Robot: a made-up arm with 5 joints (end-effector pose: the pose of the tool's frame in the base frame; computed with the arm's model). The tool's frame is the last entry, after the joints.
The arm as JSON. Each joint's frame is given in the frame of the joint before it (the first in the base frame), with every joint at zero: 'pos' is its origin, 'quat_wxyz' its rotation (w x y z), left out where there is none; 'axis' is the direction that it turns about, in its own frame. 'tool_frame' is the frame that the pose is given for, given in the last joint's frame.
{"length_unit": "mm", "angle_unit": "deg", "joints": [
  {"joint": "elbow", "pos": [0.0, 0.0, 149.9], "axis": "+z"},
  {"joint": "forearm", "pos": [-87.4, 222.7, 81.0], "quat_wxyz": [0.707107, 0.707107, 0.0, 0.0], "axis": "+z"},
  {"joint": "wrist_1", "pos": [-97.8, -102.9, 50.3], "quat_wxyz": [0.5, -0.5, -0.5, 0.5], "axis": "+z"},
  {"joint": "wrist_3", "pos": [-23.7, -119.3, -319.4], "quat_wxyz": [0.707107, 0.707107, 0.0, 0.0], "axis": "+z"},
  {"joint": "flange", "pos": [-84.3, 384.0, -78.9], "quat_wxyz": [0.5, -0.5, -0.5, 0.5], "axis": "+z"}
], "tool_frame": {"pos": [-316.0, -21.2, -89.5], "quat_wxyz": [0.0, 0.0, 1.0, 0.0]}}
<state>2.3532 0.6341 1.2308 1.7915 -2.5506</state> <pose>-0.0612 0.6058 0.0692 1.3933 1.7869 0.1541</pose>
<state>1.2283 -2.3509 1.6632 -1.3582 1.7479</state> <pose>-0.6049 0.1800 -0.0046 2.0738 1.7648 -1.1541</pose>
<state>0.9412 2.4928 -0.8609 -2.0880 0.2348</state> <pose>-0.1550 -0.1264 0.5320 -0.2811 -0.6715 1.3281</pose>
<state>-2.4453 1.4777 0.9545 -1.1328 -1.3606</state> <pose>0.2642 -0.4664 0.3144 -0.2511 0.3923 -1.9925</pose>
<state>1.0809 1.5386 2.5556 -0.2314 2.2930</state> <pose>-0.4243 0.1794 -0.1406 -0.6720 1.5978 2.0309</pose>
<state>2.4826 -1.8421 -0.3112 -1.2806 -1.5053</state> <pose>-0.3184 -0.1825 0.0341 -1.0210 2.8951 0.0803</pose>
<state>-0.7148 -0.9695 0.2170 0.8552 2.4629</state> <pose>-0.5958 0.3138 0.0889 -0.2593 -0.0433 -2.9945</pose>
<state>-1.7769 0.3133 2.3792 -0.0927 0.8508</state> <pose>0.3929 0.0080 0.3350 2.4774 -1.1005 1.2069</pose>
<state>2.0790 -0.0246 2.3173 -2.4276 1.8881</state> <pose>-0.7932 0.1486 0.1535 -0.5894 -1.2587 -2.3215</pose>
